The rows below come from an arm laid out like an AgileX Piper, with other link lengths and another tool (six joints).
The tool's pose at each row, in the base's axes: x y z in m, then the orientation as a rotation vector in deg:
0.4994 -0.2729 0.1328 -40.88 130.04 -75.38
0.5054 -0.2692 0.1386 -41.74 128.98 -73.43
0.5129 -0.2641 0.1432 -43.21 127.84 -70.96
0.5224 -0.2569 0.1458 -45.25 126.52 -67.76
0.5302 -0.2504 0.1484 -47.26 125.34 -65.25
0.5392 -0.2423 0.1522 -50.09 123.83 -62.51
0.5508 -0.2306 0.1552 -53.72 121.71 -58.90
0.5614 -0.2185 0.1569 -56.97 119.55 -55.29
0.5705 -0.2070 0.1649 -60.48 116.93 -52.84
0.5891 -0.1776 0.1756 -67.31 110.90 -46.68
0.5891 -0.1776 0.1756 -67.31 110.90 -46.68
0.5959 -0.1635 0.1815 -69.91 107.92 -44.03
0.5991 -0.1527 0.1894 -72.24 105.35 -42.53
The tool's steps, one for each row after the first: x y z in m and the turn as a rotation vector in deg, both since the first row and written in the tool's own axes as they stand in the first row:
-0.0075 -0.0049 -0.0016 -0.57 -1.95 0.24
-0.0170 -0.0084 -0.0028 -1.50 -4.31 0.23
-0.0291 -0.0098 -0.0032 -2.86 -7.24 0.05
-0.0395 -0.0111 -0.0042 -3.98 -9.68 -0.41
-0.0519 -0.0130 -0.0060 -5.27 -12.55 -1.41
-0.0685 -0.0132 -0.0084 -6.94 -16.34 -2.72
-0.0844 -0.0120 -0.0110 -8.59 -20.06 -3.85
-0.0994 -0.0162 -0.0171 -9.47 -23.52 -5.58
-0.1331 -0.0173 -0.0307 -11.71 -31.45 -8.79
-0.1331 -0.0173 -0.0307 -11.71 -31.45 -8.79
-0.1477 -0.0181 -0.0388 -12.48 -35.08 -10.02
-0.1577 -0.0212 -0.0478 -12.73 -37.80 -11.43

